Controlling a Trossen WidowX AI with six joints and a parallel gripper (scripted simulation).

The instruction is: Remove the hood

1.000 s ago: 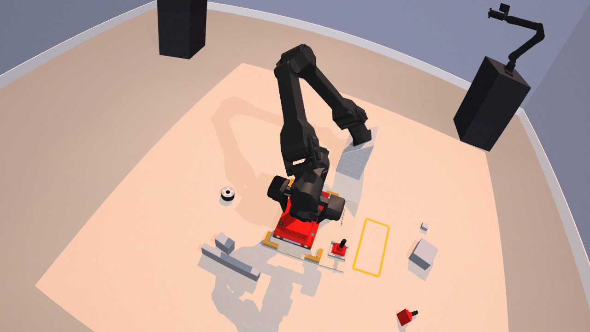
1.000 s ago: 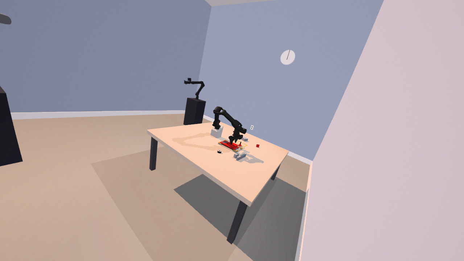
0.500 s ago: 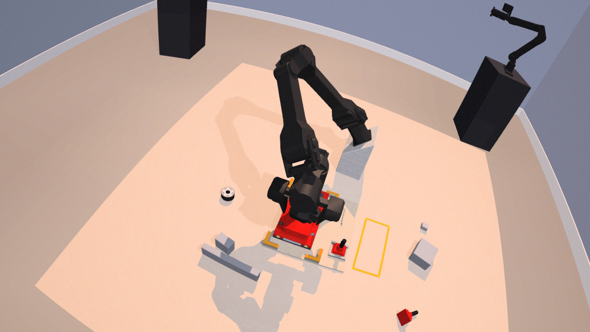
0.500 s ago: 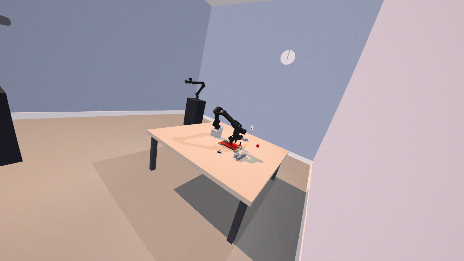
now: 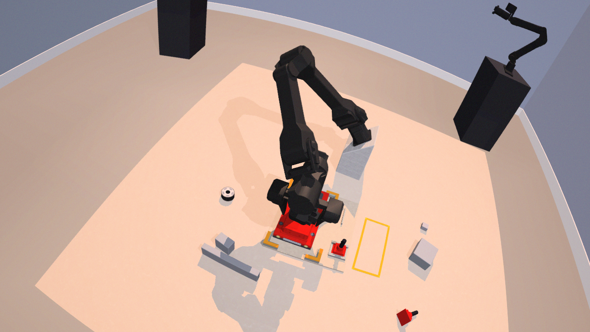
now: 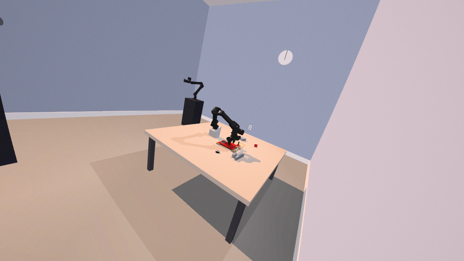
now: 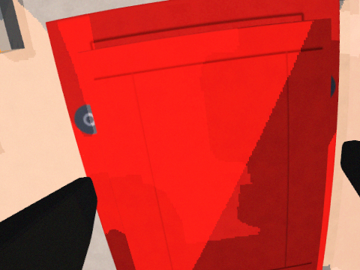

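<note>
The red hood is right at my gripper tip. From my gripper tip the other things lie so: black wheel (220 mm to the right, 40 mm behind, 30 mm below).
</note>
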